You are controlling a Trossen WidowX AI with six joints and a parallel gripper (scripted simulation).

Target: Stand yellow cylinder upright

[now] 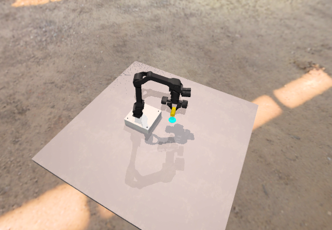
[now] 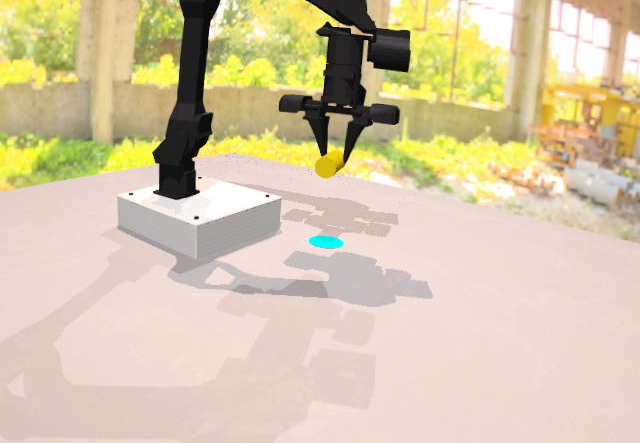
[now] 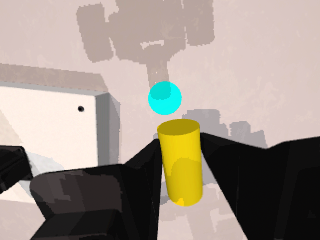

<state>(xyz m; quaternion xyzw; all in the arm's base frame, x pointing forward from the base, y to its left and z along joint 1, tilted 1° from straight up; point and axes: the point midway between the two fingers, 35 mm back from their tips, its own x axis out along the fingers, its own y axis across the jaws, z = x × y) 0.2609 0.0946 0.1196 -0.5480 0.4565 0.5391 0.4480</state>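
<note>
Right now the cyan circle is 1 cm behind my gripper tip, 1 cm to the left of it and 14 cm below it. The rest, counted from my gripper tip: yellow tall cylinder 2 cm to the right.
</note>
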